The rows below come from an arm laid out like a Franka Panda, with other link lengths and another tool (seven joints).
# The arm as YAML. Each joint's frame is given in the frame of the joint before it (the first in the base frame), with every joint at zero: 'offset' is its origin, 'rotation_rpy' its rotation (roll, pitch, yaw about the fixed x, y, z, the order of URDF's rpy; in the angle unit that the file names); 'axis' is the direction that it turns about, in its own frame. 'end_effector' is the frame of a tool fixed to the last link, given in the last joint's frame.
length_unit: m
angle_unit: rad
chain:
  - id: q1
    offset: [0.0, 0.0, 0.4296]
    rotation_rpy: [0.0, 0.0, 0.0]
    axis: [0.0, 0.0, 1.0]
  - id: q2
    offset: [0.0, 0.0, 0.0]
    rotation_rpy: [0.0, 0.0, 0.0]
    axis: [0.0, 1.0, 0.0]
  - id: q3
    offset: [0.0, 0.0, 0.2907]
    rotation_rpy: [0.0, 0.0, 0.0]
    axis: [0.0, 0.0, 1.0]
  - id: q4
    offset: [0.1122, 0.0, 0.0]
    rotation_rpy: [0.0, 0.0, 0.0]
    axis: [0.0, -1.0, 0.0]
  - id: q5
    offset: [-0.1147, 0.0, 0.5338]
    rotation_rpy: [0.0, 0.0, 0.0]
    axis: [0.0, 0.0, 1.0]
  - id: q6
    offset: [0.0, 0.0, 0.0]
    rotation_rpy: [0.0, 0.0, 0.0]
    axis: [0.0, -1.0, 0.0]
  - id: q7
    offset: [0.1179, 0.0, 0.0]
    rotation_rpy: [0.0, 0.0, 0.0]
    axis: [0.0, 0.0, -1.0]
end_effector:
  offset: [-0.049, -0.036, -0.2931]
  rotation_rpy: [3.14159, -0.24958, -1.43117]
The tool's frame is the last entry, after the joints.
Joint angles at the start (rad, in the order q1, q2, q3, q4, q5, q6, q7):
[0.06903 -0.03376 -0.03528 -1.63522 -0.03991 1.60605 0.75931]
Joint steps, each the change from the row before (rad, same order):
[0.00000 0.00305 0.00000 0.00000 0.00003 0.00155 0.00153]
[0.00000 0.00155 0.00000 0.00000 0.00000 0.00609 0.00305]
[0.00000 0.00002 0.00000 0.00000 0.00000 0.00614 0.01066]
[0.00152 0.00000 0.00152 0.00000 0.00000 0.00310 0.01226]
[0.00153 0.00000 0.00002 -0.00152 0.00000 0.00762 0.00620]
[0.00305 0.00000 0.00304 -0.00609 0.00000 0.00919 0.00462]
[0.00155 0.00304 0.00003 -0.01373 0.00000 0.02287 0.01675]
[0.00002 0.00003 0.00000 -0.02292 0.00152 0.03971 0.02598]
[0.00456 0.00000 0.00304 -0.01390 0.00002 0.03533 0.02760]
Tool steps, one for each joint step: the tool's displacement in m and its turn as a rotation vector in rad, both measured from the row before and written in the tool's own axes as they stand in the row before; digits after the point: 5 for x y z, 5 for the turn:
[-0.00108 -0.00050 0.00183 -0.00149 0.00093 0.00108]
[-0.00146 -0.00146 0.00038 0.00287 -0.00261 0.00382]
[-0.00149 -0.00116 -0.00074 0.00216 -0.00360 0.01155]
[-0.00277 0.00088 -0.00098 0.00022 -0.00193 0.00957]
[-0.00242 -0.00067 -0.00019 0.00360 -0.00376 0.00565]
[-0.00523 0.00173 0.00170 0.00295 -0.00210 -0.00101]
[-0.00660 -0.00166 0.00761 0.00112 -0.00382 0.01525]
[-0.00874 -0.00352 0.00955 0.00534 -0.01190 0.02740]
[-0.01152 -0.00064 0.00328 0.01079 -0.01459 0.02286]

